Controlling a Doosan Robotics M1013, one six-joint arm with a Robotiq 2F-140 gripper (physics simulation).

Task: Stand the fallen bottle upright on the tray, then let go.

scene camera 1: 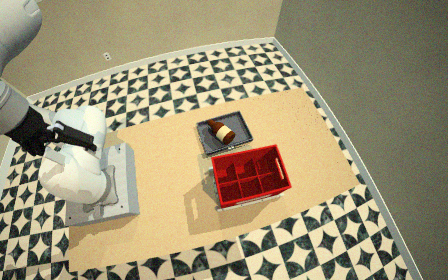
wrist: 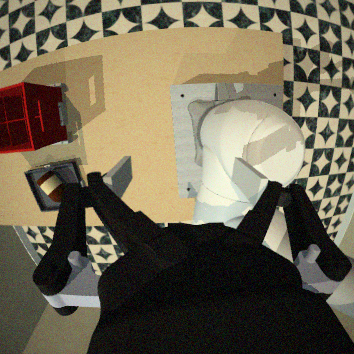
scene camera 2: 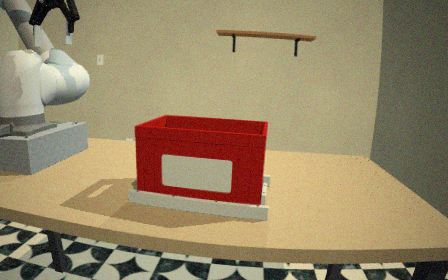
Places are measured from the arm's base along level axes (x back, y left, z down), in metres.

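Where they show: gripper, between the fingertips: (scene camera 1: 81, 157) (wrist: 182, 167) (scene camera 2: 52, 45); arm's base, origin of its link: (scene camera 1: 99, 188) (scene camera 2: 23, 130).
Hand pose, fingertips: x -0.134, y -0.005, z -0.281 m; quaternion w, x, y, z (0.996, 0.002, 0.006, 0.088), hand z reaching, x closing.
Things, the pixels of their top centre, and the offset from my fingertips. Level surfaces: height alone.
- brown bottle, centre of its top: (wrist: 51, 195) (scene camera 1: 219, 126) dx -0.494, dy +0.127, dz +0.302 m
- red crate, centre of its top: (scene camera 2: 206, 123) (scene camera 1: 251, 172) dx -0.516, dy -0.165, dz +0.206 m
- wooden table, height of its surface: dz +0.381 m
A brown bottle (scene camera 1: 222, 132) (wrist: 50, 186) with a cream label lies on its side in the dark grey tray (scene camera 1: 243, 127) (wrist: 77, 170). In scene camera 1 its neck points to the upper left, towards the tray's far left corner. In the wrist view part of the bottle is hidden behind a finger linkage. The bottle and the tray do not show in scene camera 2. My gripper (scene camera 1: 75, 136) (scene camera 2: 53, 37) (wrist: 182, 167) is open and empty, high above the table near the arm's base, well away from the bottle.
A red crate (scene camera 1: 251, 176) (scene camera 2: 200, 170) (wrist: 47, 115) with six compartments stands close beside the tray, with white strips around its foot. The arm's grey base block (scene camera 1: 120, 175) (scene camera 2: 55, 145) is on the wooden table (scene camera 1: 165, 150). A wall shelf (scene camera 2: 265, 35) hangs behind.
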